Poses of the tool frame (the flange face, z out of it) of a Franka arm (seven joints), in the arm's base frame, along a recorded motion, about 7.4 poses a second.
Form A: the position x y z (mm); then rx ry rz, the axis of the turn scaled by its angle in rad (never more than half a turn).
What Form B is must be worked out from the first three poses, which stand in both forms.
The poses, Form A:
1: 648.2 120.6 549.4 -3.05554 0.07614 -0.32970
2: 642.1 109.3 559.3 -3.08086 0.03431 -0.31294
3: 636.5 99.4 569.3 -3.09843 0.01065 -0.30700
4: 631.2 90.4 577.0 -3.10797 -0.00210 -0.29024
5: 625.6 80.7 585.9 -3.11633 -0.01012 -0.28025
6: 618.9 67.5 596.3 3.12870 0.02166 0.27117
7: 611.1 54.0 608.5 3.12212 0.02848 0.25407
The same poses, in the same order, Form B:
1: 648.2 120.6 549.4 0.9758 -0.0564 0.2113 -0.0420 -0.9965 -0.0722
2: 642.1 109.3 559.3 0.9793 -0.0265 0.2005 -0.0175 -0.9988 -0.0467
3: 636.5 99.4 569.3 0.9805 -0.0096 0.1961 -0.0040 -0.9996 -0.0285
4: 631.2 90.4 577.0 0.9827 -0.0005 0.1852 0.0032 -0.9998 -0.0199
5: 625.6 80.7 585.9 0.9839 0.0053 0.1784 0.0076 -0.9999 -0.0120
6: 618.9 67.5 596.3 0.9850 0.0138 0.1720 0.0136 -0.9999 0.0023
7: 611.1 54.0 608.5 0.9867 0.0189 0.1616 0.0174 -0.9998 0.0105
